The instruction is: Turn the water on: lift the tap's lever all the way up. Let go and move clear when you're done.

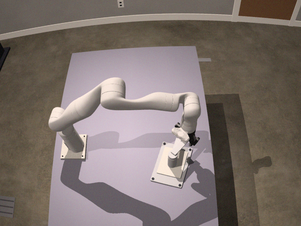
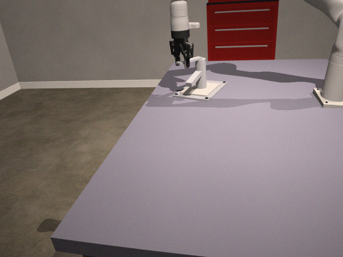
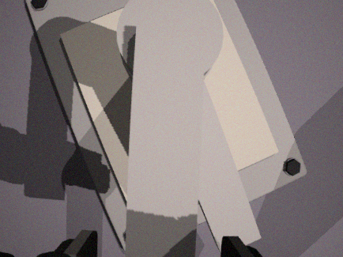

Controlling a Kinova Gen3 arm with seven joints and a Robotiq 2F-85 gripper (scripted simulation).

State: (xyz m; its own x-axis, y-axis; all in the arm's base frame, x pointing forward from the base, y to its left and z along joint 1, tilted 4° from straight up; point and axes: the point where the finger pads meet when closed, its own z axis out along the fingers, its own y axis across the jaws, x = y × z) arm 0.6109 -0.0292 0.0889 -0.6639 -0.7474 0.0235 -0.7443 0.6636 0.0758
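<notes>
My gripper is now 30 mm past the flat lever and 30 mm to the left of it. Round my hand: tap 50 mm behind, 50 mm to the right, 50 mm below.
</notes>
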